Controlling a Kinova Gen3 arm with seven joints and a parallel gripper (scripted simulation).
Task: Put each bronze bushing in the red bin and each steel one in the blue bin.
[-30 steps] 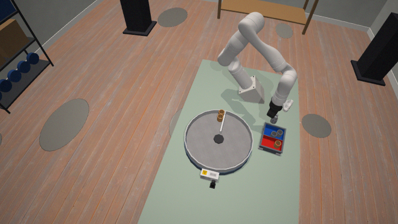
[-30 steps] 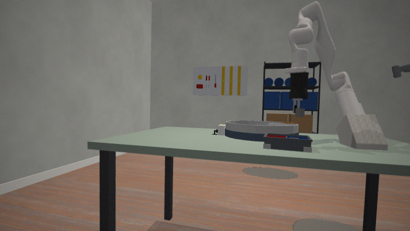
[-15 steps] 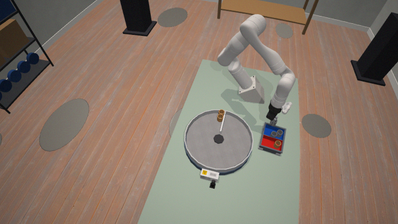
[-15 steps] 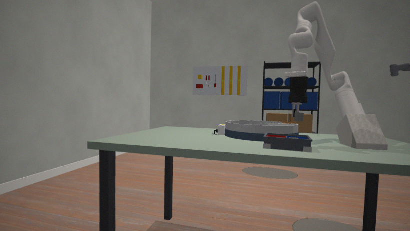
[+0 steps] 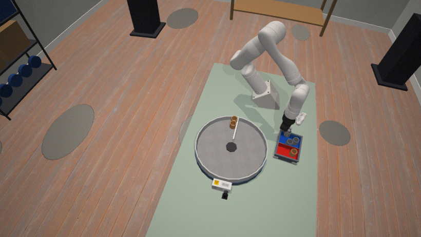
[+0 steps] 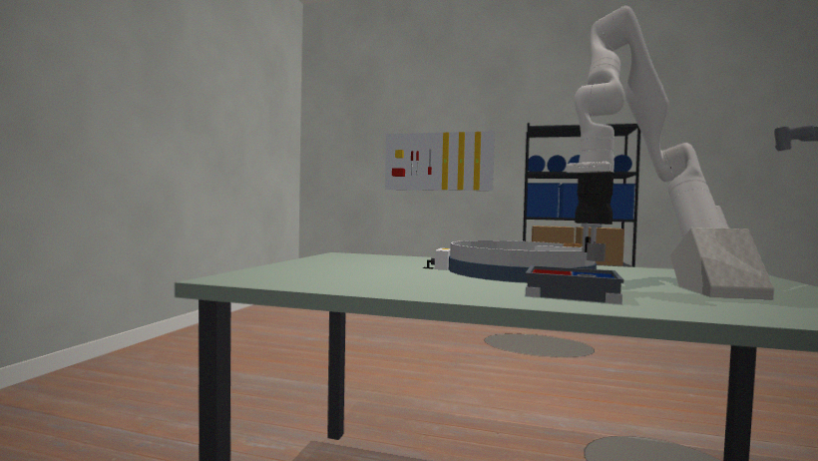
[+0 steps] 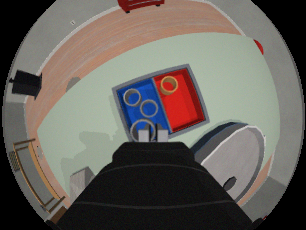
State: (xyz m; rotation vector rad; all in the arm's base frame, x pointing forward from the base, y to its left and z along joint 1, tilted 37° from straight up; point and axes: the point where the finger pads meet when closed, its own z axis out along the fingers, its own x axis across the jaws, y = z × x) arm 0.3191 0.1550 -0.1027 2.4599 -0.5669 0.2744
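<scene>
My hand is 8 cm above the two-part bin, 4 cm short of it and 3 cm to the right of it. From my hand the other things lie so: grey turntable 31 cm to the right, 14 cm ahead, 6 cm below.
</scene>
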